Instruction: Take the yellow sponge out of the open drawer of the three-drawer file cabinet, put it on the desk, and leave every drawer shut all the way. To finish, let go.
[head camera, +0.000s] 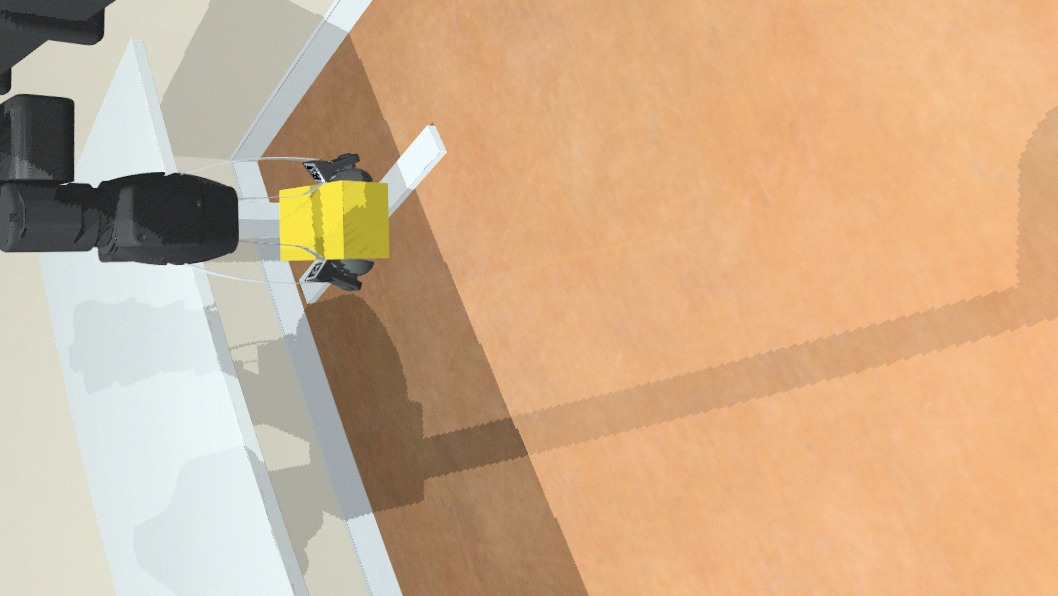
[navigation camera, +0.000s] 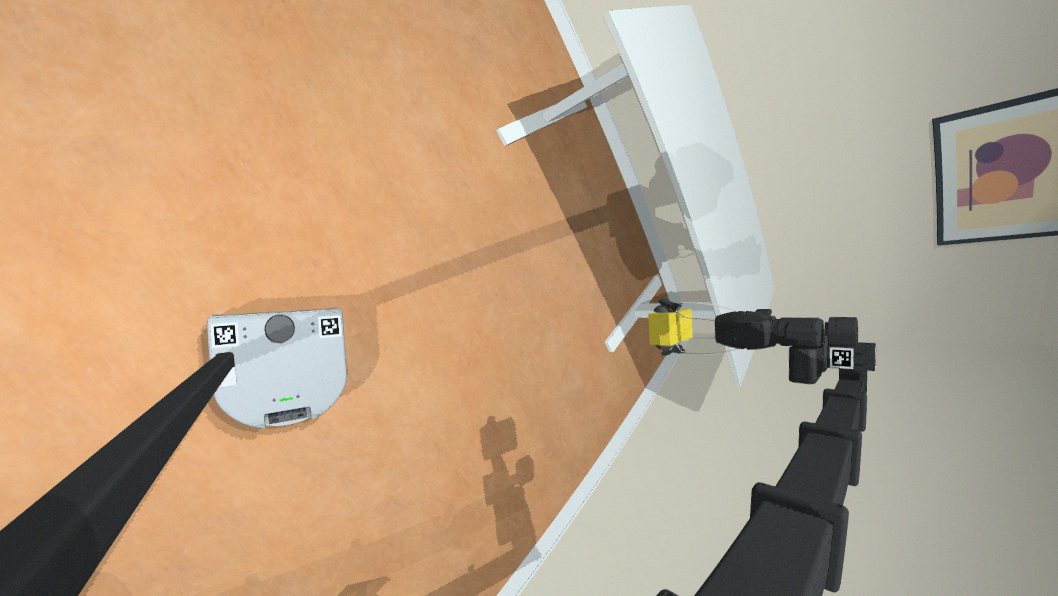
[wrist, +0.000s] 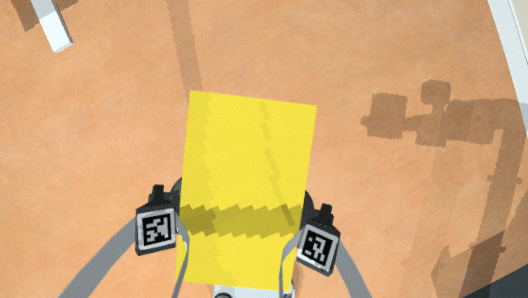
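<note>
My gripper (head camera: 368, 222), (navigation camera: 656, 327), (wrist: 243, 200). Yellow sponge (head camera: 344, 219), (navigation camera: 667, 329), (wrist: 246, 160). White desk (head camera: 181, 492).
</note>
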